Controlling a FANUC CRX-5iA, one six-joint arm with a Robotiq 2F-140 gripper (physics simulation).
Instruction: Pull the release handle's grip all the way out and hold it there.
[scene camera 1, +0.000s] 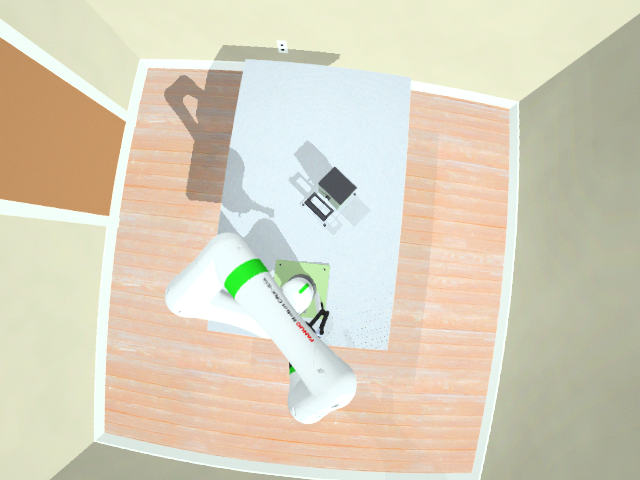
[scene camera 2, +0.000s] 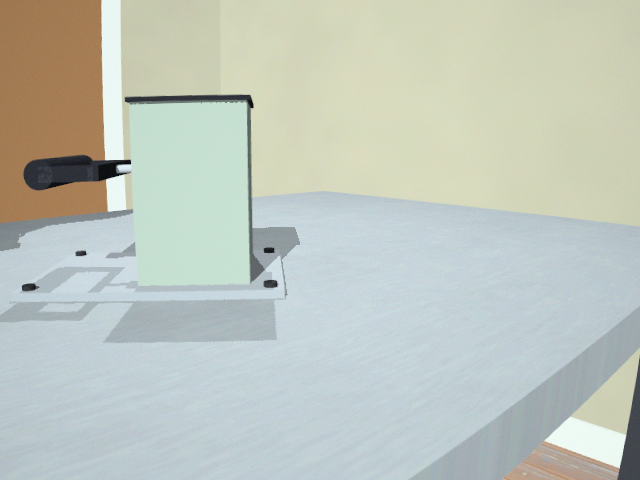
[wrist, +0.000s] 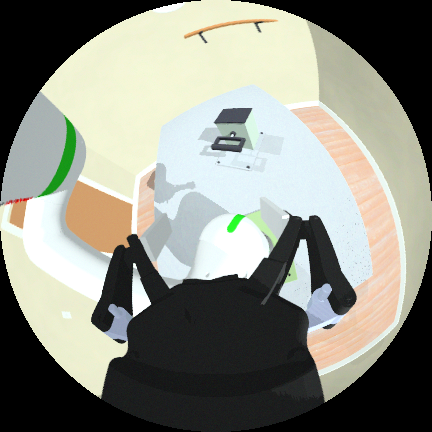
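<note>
The release handle's housing is a pale green box (scene camera 1: 337, 184) (scene camera 2: 191, 191) (wrist: 233, 115) with a dark top, upright on the table. Its grip, a dark rectangular frame with a thick outer bar (scene camera 1: 313, 212) (scene camera 2: 56, 169) (wrist: 227, 148), sticks out from one side. A short light rod (scene camera 2: 124, 168) shows between grip and box. My gripper (wrist: 213, 214) is open and empty, well away from the handle, over the robot's base end of the table. In scene camera 1's view the arm hides much of it, and it does not show in scene camera 2's view.
A clear base plate (scene camera 2: 206, 296) with dark bolts lies under the box. The white robot base (scene camera 1: 296, 295) (wrist: 230, 245) stands on a green mounting plate (scene camera 1: 320, 271) between gripper and handle. The arm (scene camera 1: 289, 320) bends beyond the table's near edge. A wall stands behind the table's far end.
</note>
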